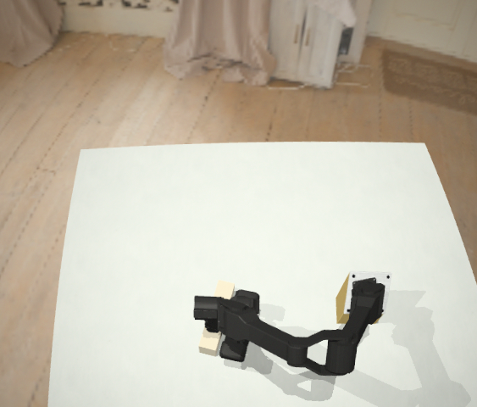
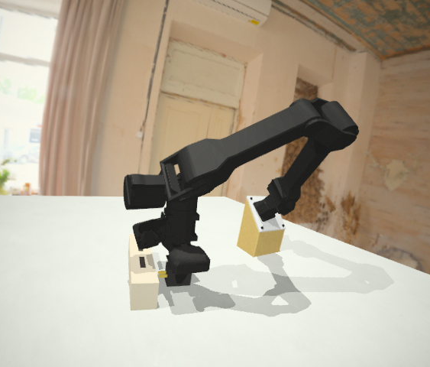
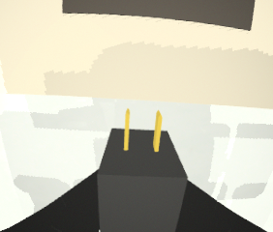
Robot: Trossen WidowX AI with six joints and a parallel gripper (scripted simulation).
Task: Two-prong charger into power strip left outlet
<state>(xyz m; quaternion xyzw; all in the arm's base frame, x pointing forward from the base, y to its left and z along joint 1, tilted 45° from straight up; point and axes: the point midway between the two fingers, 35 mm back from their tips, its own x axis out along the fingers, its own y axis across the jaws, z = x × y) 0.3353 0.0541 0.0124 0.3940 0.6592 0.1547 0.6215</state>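
My gripper tip is 1 cm short of the dark grey charger and 1 cm below it.
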